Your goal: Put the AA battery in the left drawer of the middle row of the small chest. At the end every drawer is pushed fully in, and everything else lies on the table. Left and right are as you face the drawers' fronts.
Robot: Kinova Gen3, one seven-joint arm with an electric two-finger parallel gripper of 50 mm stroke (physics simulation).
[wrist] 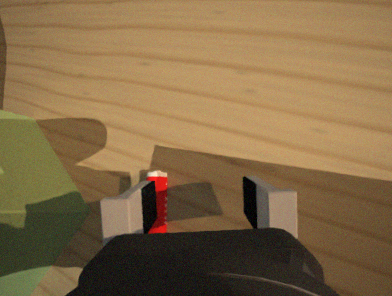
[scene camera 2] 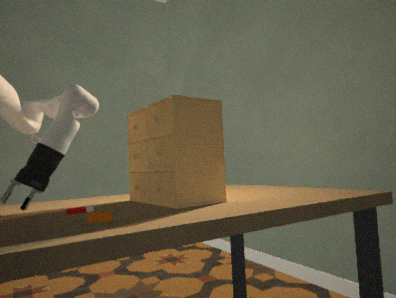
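Note:
The small chest stands on the table, its drawer fronts facing left in the scene view. The left drawer of the middle row looks flush with the others. My gripper is open and empty, tilted above the table, left of the chest. In the wrist view a red cylinder with a whitish end, apparently the AA battery, lies on the table. It shows below and beside the inner side of the left finger, and its near end is hidden by the gripper body.
A red piece with a pale end and an orange block lie on the table before the chest. Another bit of red shows at the scene view's left edge. A large green angular object stands left of the fingers in the wrist view.

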